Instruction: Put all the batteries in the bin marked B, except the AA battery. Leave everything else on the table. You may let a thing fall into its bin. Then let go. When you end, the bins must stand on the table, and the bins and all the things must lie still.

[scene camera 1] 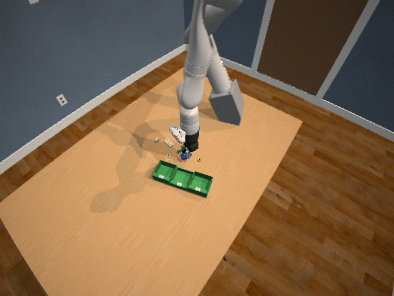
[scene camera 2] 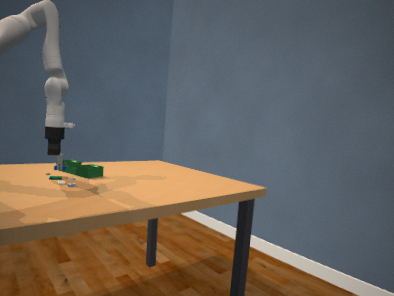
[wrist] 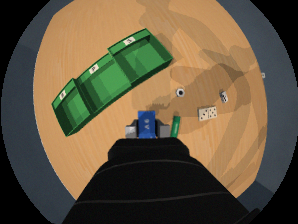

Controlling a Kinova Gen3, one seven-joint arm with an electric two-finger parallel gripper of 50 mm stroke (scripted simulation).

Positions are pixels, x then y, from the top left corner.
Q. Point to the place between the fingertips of the gripper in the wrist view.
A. At 146,125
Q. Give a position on a green three-compartment bin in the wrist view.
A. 96,93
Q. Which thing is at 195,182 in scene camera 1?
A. A green three-compartment bin.
